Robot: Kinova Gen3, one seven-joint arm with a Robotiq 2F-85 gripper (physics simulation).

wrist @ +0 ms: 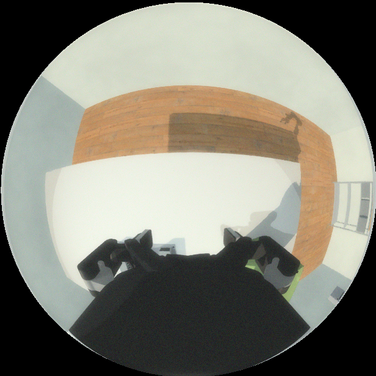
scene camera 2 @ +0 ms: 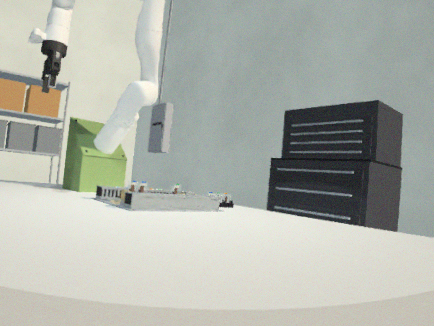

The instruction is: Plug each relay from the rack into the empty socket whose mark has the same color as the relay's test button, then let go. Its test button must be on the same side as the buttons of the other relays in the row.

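Frame: origin at the arm's base, x back, y right, z up, level; millimetres.
Where they show: gripper, between the fingertips: [scene camera 2: 48, 90]; arm's base, origin of its link: [scene camera 2: 104, 145].
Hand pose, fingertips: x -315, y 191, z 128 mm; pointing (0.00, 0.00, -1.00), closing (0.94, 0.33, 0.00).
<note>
Things, the pixels of their top centre, and the offset from my fingertips. Level surfaces: height alone.
- relay, centre of its top: [scene camera 2: 176, 183] dx -40, dy -421, dz -247 mm
- small black rack, centre of its top: [scene camera 2: 218, 200] dx +13, dy -592, dz -293 mm
- white table, height of its surface: dz -316 mm
My gripper [scene camera 2: 48, 86] [wrist: 187, 237] is open and empty. It hangs high above the table, to the left of the grey relay panel [scene camera 2: 172, 202] in the scene view. Two relays [scene camera 2: 134, 187] [scene camera 2: 143, 187] with blue on top stand side by side in the panel, and one relay [scene camera 2: 176, 189] with green on top stands farther right. A small black rack [scene camera 2: 227, 204] shows at the panel's right end, with small pieces above it too small to tell apart. Socket marks and empty sockets are hidden by the panel's wall. In the wrist view, part of the panel shows behind the left finger.
A green box [scene camera 2: 95, 172] stands behind the panel, with the arm's white link [scene camera 2: 117, 127] in front of it. Dark drawer cabinets [scene camera 2: 325, 187] stand at the right. A shelf unit [scene camera 2: 67, 115] is at the left. The white table [scene camera 2: 200, 255] [wrist: 150, 195] extends around the panel.
</note>
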